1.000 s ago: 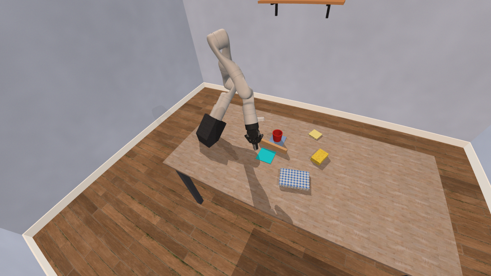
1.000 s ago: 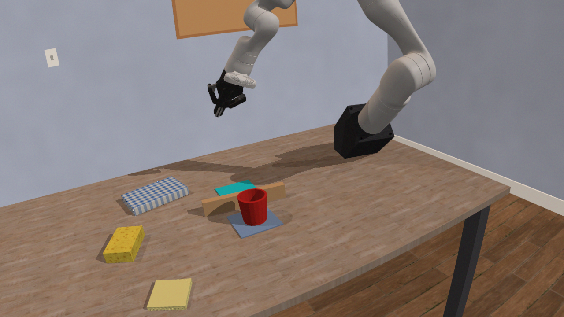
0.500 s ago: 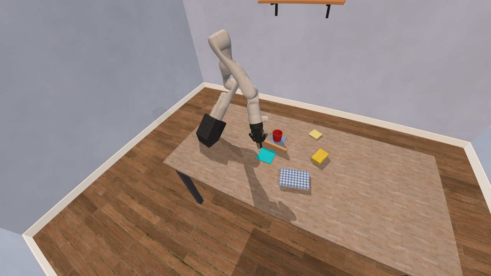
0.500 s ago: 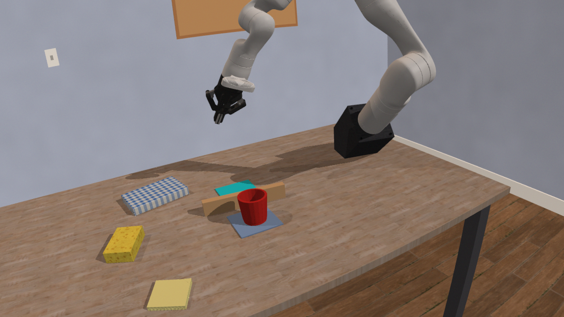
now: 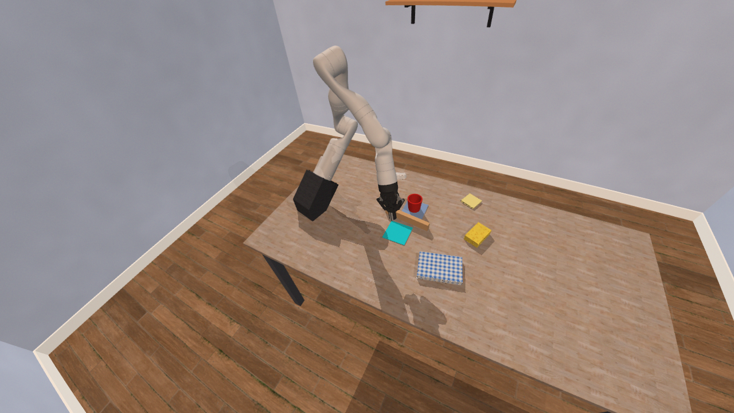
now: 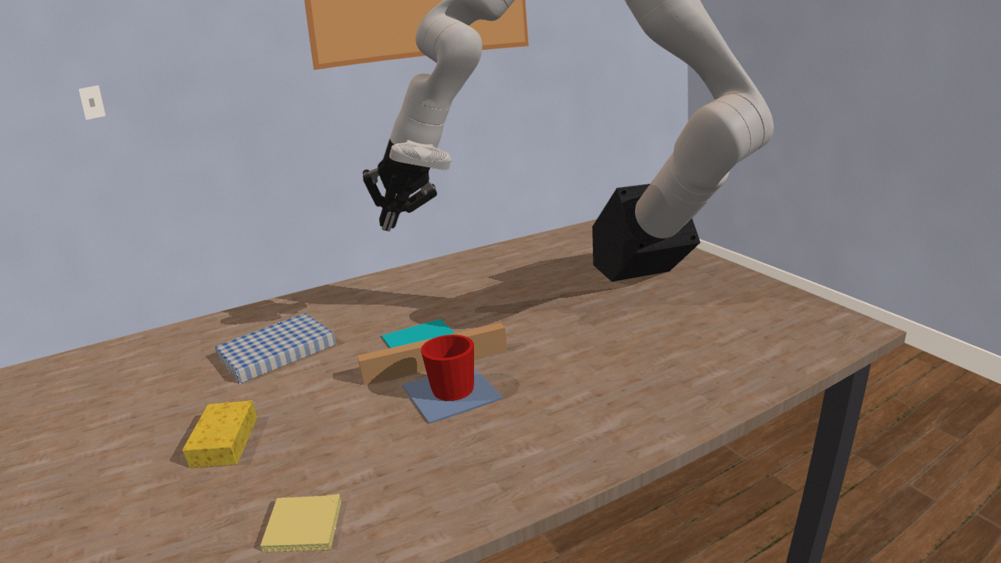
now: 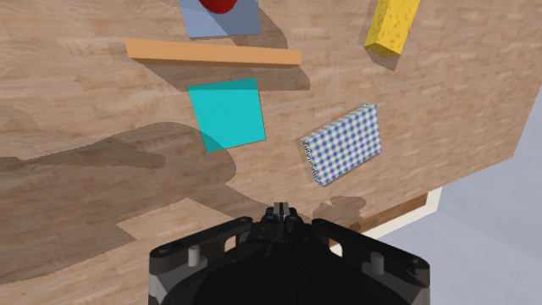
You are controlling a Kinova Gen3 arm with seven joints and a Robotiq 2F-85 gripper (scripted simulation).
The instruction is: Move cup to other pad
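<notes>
My hand is 30 mm past the red cup, 250 mm to the right of it and 180 mm above it. Round my hand: teal pad (20 mm behind, 70 mm to the left, 210 mm below); wooden rail (20 mm behind, 160 mm to the left, 190 mm below); grey-blue pad (30 mm behind, 250 mm to the left, 210 mm below).
</notes>
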